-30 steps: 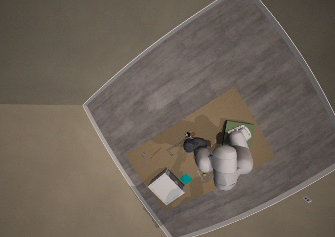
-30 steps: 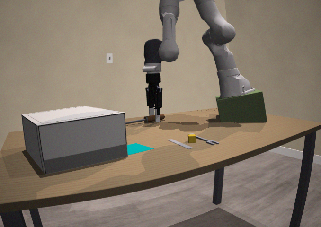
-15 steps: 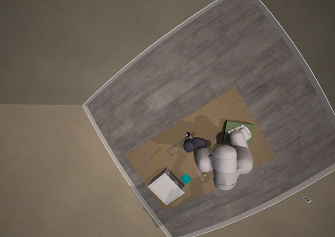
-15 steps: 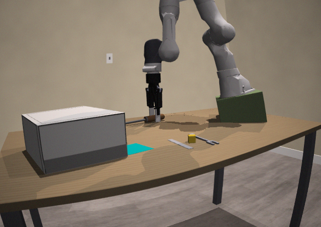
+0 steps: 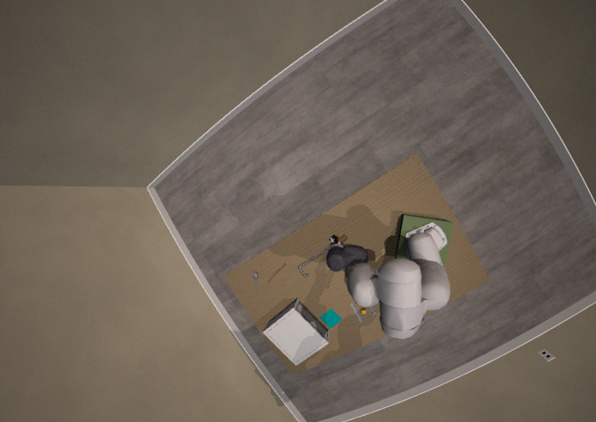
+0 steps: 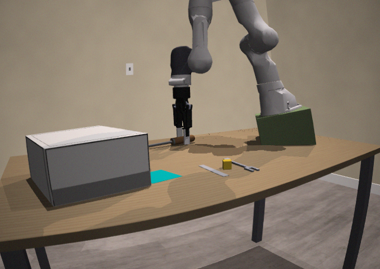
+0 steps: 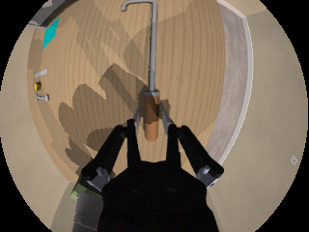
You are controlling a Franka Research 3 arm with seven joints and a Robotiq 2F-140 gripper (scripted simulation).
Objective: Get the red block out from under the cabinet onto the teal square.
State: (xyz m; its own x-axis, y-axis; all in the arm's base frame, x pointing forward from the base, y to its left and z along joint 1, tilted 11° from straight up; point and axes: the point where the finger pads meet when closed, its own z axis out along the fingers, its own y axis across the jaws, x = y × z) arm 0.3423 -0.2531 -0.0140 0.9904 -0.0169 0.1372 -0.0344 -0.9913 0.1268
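My hand is 130 mm short of the hooked tool, 30 mm to the right of it and 20 mm above it. The rest, counted from my hand: thin wooden stick 440 mm ahead, 60 mm to the right, 30 mm below; then yellow cube 450 mm to the left, 130 mm ahead, 20 mm below; then forked tool 450 mm to the left, 80 mm ahead, 30 mm below.
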